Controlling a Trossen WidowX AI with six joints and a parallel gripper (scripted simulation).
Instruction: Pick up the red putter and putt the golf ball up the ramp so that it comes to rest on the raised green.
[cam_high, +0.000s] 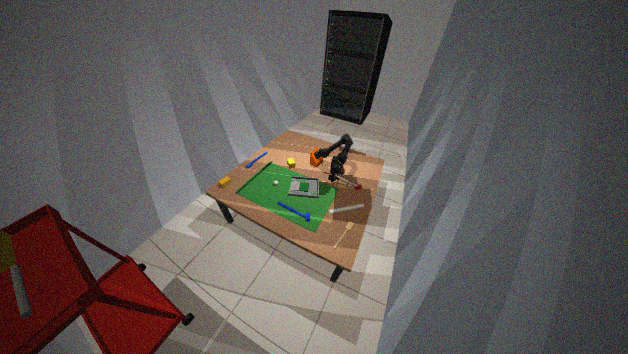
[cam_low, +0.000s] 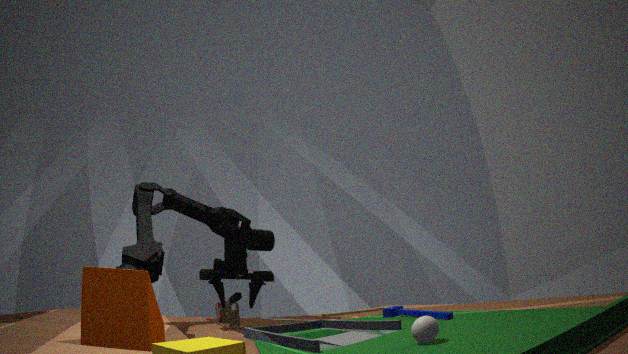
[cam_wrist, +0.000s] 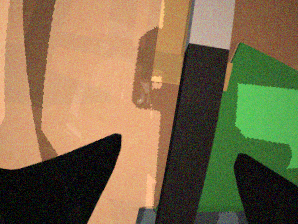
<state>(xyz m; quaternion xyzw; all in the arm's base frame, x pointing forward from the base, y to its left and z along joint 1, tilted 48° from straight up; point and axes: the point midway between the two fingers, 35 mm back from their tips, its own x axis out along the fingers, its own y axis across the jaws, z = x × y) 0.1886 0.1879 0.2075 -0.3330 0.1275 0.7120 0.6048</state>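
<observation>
Now: gripper tip 40 mm past the red putter and 120 mm to the right of it. Also, from my gripper tip: green mat: 290 mm ahead, 260 mm to the right, 60 mm below; then white stick: 170 mm ahead, 230 mm to the left, 60 mm below; then blue putter: 430 mm ahead, 90 mm to the right, 40 mm below.
</observation>
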